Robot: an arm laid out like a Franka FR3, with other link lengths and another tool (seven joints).
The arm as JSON. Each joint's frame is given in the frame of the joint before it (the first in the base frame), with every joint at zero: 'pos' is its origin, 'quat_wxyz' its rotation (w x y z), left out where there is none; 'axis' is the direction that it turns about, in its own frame. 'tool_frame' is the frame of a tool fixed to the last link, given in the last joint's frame.
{
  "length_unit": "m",
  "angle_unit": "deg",
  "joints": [
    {
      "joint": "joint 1",
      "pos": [
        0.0,
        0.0,
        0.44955
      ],
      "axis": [
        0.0,
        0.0,
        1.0
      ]
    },
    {
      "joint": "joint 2",
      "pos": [
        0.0,
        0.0,
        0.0
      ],
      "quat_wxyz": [
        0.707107,
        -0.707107,
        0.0,
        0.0
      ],
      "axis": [
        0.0,
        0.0,
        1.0
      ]
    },
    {
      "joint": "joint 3",
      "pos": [
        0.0,
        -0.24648,
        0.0
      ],
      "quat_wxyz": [
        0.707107,
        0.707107,
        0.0,
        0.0
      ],
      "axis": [
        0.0,
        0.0,
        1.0
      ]
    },
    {
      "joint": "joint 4",
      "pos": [
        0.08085,
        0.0,
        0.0
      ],
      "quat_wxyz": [
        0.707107,
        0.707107,
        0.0,
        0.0
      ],
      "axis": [
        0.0,
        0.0,
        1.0
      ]
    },
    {
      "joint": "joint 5",
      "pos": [
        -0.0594,
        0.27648,
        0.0
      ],
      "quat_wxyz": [
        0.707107,
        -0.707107,
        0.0,
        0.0
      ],
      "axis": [
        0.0,
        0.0,
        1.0
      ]
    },
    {
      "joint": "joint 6",
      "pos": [
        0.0,
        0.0,
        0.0
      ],
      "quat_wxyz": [
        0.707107,
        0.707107,
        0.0,
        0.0
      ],
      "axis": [
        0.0,
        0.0,
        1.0
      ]
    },
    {
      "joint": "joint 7",
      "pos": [
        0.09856,
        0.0,
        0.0
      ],
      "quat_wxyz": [
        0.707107,
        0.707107,
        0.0,
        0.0
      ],
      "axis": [
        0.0,
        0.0,
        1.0
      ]
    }
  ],
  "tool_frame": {
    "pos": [
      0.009,
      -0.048,
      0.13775
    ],
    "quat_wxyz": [
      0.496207,
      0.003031,
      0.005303,
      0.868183
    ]
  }
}
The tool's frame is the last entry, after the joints.
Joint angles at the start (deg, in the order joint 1, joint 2, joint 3, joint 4, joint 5, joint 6, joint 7):
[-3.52 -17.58 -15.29 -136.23 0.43 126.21 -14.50]
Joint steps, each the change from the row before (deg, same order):
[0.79 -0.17 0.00 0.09 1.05 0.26 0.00]
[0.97 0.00 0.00 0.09 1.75 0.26 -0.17]
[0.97 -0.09 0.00 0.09 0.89 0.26 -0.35]
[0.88 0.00 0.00 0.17 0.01 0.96 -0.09]
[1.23 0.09 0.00 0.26 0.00 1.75 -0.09]
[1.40 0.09 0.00 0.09 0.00 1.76 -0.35]
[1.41 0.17 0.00 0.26 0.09 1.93 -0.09]
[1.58 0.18 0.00 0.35 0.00 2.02 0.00]
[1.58 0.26 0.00 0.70 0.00 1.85 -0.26]
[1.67 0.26 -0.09 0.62 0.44 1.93 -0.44]
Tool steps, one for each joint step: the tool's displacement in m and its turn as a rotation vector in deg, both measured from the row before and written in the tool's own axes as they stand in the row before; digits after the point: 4 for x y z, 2 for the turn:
[-0.0063 0.0010 -0.0025 0.15 -1.08 -0.16]
[-0.0081 0.0015 -0.0017 -0.19 -1.54 -0.07]
[-0.0071 0.0020 -0.0015 0.06 -0.93 -0.77]
[-0.0063 -0.0002 -0.0019 0.93 -0.42 -0.95]
[-0.0091 -0.0013 -0.0029 1.63 -0.67 -1.29]
[-0.0099 0.0001 -0.0018 1.44 -0.68 -1.70]
[-0.0106 -0.0012 -0.0026 1.67 -0.84 -1.38]
[-0.0120 -0.0013 -0.0031 1.81 -0.90 -1.50]
[-0.0125 -0.0023 -0.0043 1.89 -0.98 -1.76]
[-0.0127 -0.0022 -0.0041 1.80 -1.32 -1.58]

